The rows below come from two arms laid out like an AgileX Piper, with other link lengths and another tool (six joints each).
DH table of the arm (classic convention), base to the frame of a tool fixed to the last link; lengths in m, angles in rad. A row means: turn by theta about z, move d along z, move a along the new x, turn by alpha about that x. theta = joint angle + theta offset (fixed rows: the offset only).
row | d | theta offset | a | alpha
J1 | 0.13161 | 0 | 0 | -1.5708
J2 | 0 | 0.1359 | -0.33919 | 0
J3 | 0 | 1.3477 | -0.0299 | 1.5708
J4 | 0.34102 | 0 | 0 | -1.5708
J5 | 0 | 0 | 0 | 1.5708
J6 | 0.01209 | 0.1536 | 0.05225 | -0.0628
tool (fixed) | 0.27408 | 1.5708 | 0 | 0
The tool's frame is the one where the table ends.
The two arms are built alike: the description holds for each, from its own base.
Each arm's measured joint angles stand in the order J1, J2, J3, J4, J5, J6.
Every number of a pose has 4 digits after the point.
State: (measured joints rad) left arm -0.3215 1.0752 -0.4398 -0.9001 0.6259 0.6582; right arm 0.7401 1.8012 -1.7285 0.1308 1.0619 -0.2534
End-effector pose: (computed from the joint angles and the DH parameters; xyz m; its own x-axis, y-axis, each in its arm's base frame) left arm 0.2410 -0.2016 0.0513 0.5172 0.7926 -0.3230 0.7745 -0.2727 0.5708; right arm 0.3800 0.4117 0.2128 -0.7515 0.6459 0.1341 0.6123 0.6073 0.5062
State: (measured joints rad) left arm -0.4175 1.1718 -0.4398 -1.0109 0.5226 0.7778; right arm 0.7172 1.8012 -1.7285 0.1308 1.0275 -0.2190
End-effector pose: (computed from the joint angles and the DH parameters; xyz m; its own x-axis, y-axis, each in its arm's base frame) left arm 0.2462 -0.2250 0.0323 0.5642 0.7681 -0.3030 0.7469 -0.3182 0.5839; right arm 0.3958 0.4103 0.2167 -0.7154 0.6827 0.1484 0.6396 0.5545 0.5323
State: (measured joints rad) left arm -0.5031 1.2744 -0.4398 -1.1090 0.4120 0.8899; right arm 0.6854 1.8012 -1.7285 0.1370 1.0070 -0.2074
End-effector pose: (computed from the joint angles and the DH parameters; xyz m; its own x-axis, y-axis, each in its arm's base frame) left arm 0.2505 -0.2381 0.0056 0.5935 0.7621 -0.2590 0.7259 -0.3678 0.5812; right arm 0.4118 0.4026 0.2194 -0.6857 0.7103 0.1591 0.6597 0.5141 0.5481
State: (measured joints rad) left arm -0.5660 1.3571 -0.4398 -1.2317 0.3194 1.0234; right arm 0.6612 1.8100 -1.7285 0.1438 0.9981 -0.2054
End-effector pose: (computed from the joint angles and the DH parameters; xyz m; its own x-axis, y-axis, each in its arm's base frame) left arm 0.2551 -0.2451 -0.0168 0.6121 0.7617 -0.2125 0.7061 -0.4055 0.5805; right arm 0.4228 0.3959 0.2157 -0.6654 0.7276 0.1669 0.6761 0.4927 0.5478
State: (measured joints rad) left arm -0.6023 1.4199 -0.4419 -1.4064 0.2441 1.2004; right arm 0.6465 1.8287 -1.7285 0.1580 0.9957 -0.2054
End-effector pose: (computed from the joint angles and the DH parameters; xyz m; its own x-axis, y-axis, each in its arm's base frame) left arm 0.2642 -0.2470 -0.0327 0.6125 0.7719 -0.1701 0.6922 -0.4200 0.5868; right arm 0.4280 0.3939 0.2060 -0.6506 0.7373 0.1821 0.6952 0.4816 0.5336
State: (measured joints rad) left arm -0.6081 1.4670 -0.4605 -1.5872 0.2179 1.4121; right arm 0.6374 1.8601 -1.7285 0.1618 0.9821 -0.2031
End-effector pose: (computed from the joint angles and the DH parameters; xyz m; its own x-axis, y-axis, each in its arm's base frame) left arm 0.2788 -0.2502 -0.0384 0.6273 0.7668 -0.1358 0.6652 -0.4370 0.6054; right arm 0.4357 0.3941 0.1893 -0.6374 0.7472 0.1882 0.7108 0.4760 0.5179
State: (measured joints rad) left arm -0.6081 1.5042 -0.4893 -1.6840 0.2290 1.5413; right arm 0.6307 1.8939 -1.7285 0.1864 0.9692 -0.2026
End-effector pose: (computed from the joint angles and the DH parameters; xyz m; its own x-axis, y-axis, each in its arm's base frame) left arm 0.2900 -0.2594 -0.0387 0.6521 0.7479 -0.1237 0.6383 -0.4537 0.6219; right arm 0.4390 0.3993 0.1722 -0.6229 0.7525 0.2137 0.7320 0.4644 0.4985
